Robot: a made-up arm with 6 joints.
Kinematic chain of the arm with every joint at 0, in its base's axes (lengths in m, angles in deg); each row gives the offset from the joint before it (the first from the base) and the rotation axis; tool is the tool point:
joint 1: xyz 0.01 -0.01 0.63 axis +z
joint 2: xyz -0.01 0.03 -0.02 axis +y
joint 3: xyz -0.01 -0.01 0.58 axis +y
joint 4: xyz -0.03 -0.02 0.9 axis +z
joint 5: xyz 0.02 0.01 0 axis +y
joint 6: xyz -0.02 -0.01 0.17 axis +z
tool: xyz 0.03 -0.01 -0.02
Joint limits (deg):
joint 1: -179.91..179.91
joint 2: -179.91..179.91
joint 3: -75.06..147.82
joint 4: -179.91..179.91
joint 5: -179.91..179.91
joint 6: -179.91..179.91
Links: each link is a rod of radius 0.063 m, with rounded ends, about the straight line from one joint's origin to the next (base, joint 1, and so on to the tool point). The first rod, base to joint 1, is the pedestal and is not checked.
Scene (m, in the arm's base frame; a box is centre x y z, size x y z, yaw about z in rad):
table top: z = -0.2
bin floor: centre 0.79 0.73 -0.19 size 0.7 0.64 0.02 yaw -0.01
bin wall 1: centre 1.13 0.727 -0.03 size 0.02 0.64 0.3 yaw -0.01
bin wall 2: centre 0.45 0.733 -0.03 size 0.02 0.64 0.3 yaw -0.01
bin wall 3: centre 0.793 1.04 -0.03 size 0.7 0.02 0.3 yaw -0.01
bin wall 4: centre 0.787 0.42 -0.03 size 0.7 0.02 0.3 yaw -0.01
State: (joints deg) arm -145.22 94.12 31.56 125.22 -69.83 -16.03
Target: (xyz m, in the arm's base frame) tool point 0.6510 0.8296 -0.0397
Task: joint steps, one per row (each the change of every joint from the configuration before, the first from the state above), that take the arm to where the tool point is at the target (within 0.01 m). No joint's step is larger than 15 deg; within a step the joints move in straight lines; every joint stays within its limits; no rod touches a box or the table.
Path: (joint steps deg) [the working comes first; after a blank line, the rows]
Joints at the target: -134.02 -74.53 -75.06 100.76 -82.37 -12.02
Straight joint move there: clear.

1: 0.93 -14.05 -8.89 -2.04 -1.04 0.33
2: 0.94 -14.06 -8.88 -2.04 -1.05 0.34
3: 0.93 -14.05 -8.89 -2.03 -1.04 0.33
4: 0.93 -14.06 -8.88 -2.04 -1.05 0.34
5: 0.94 -14.05 -8.89 -2.04 -1.04 0.33
6: 0.93 -14.06 -8.88 -2.04 -1.05 0.34
7: 0.93 -14.05 -8.89 -2.04 -1.04 0.33
8: 0.94 -14.06 -8.88 -2.03 -1.05 0.34
9: 0.93 -14.05 -8.88 -2.04 -1.04 0.33
10: 0.94 -14.05 -8.89 -2.04 -1.05 0.33
11: 0.93 -14.06 -8.89 -2.04 -1.04 0.34
12: 0.93 -14.05 -8.88 -2.04 -1.05 0.33

